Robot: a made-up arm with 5 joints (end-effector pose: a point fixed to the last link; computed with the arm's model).
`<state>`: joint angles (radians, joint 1 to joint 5).
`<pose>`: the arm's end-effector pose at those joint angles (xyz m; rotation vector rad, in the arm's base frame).
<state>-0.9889 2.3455 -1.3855 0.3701 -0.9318</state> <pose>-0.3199 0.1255 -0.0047 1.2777 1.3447 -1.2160</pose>
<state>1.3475 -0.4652 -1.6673 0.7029 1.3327</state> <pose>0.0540 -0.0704 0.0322 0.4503 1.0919 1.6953</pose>
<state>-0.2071 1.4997 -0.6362 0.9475 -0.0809</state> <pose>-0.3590 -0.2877 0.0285 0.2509 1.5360 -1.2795</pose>
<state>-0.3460 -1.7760 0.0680 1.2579 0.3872</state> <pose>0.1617 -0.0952 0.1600 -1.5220 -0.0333 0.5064</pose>
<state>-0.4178 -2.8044 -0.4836 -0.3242 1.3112</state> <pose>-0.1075 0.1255 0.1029 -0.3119 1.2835 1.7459</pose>
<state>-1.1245 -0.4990 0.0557 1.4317 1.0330</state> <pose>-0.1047 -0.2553 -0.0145 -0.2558 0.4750 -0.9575</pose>
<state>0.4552 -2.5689 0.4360 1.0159 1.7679</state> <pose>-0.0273 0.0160 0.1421 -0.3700 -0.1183 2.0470</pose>
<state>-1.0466 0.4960 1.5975 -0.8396 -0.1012</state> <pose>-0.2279 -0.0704 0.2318 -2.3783 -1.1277 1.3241</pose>
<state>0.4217 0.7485 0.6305 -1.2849 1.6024</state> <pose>-0.1095 -0.3936 0.2976 1.6761 -0.3267 -2.0134</pose>
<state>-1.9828 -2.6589 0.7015 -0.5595 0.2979</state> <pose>0.0885 -0.0908 0.3121 0.1841 0.6532 -0.0068</pose>
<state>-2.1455 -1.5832 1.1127 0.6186 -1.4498</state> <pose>-0.0878 -0.1172 0.1717 0.0108 2.6047 0.5277</pose>
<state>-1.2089 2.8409 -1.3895 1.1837 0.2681</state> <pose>-0.1604 0.3197 0.0888 -0.9697 -1.2644 2.1938</pose>
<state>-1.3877 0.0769 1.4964 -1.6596 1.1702</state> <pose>-0.1980 -0.0801 0.1819 -1.4970 0.4696 1.6570</pose>
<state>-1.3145 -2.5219 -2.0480 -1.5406 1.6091</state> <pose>-0.0206 0.2185 0.2978 -0.2431 2.5380 1.6354</pose>
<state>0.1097 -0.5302 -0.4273 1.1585 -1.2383</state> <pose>0.1573 -0.2979 0.1037 -2.5063 1.3814 0.1597</pose>
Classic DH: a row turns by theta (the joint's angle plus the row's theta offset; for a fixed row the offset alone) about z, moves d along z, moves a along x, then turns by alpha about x. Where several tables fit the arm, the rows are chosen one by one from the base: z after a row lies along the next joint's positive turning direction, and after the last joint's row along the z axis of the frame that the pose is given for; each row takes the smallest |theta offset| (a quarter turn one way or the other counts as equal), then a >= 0, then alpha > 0; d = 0 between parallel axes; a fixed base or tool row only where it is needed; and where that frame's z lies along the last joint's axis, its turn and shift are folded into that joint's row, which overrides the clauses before.
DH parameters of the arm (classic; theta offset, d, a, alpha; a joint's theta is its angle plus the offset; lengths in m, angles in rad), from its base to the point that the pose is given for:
base (fixed): 1.0409 0.3414 -0.082 -0.5938
joint 1: 0 0.0228 -0.1274 -2.5478
joint 2: 0.3483 0.24 0.0471 0.9289
joint 3: -0.713 -0.2137 -0.183 1.3163
joint 4: 1.3135 -0.0025 0.038 -1.9117
joint 5: 0.2032 0.0161 -0.011 -1.6448
tool (fixed): -0.9288 -0.0174 0 0

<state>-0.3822 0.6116 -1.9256 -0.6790 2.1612</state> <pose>0.0198 -0.3225 0.1469 2.5292 -0.2119 0.2985</pose>
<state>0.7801 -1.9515 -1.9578 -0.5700 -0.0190</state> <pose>-0.2839 -0.1170 0.1862 -0.1907 -0.4875 -1.6662</pose>
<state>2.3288 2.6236 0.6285 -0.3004 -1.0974</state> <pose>0.0010 -0.2837 0.4483 -0.0534 1.6680 -0.5182</pose>
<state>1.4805 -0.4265 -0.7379 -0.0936 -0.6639</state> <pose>0.2182 -0.1613 0.0903 1.7673 -1.3332 -1.8686</pose>
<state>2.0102 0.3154 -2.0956 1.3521 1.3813</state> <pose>0.1732 0.0109 0.0590 0.4258 0.3345 1.8242</pose>
